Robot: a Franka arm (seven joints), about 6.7 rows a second.
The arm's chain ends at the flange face. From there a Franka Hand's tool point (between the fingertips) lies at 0.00 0.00 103.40 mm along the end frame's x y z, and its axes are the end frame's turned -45 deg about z.
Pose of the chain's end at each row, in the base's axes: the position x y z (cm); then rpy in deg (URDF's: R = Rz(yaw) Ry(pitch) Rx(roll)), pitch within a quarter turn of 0, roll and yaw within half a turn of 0:
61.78 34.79 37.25 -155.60 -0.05 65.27
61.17 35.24 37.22 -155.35 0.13 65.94
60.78 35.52 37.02 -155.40 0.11 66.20
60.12 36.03 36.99 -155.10 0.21 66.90
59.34 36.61 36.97 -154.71 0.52 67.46
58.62 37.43 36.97 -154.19 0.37 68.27
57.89 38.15 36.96 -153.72 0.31 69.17
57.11 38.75 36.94 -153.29 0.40 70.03
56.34 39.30 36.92 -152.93 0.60 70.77
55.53 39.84 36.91 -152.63 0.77 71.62
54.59 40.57 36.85 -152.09 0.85 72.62
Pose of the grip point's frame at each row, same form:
57.90 36.58 27.83 -162.25 -17.02 107.60
57.22 36.98 27.82 -161.93 -17.06 108.18
56.83 37.24 27.62 -161.98 -17.04 108.46
56.10 37.71 27.61 -161.68 -17.16 109.07
55.23 38.22 27.62 -161.16 -17.20 109.47
54.42 39.04 27.66 -160.86 -17.66 110.19
53.59 39.73 27.69 -160.53 -18.01 110.98
52.72 40.28 27.70 -160.13 -18.23 111.72
51.87 40.76 27.71 -159.71 -18.32 112.32
50.98 41.22 27.73 -159.36 -18.39 113.05
49.93 41.89 27.71 -158.87 -18.69 113.89

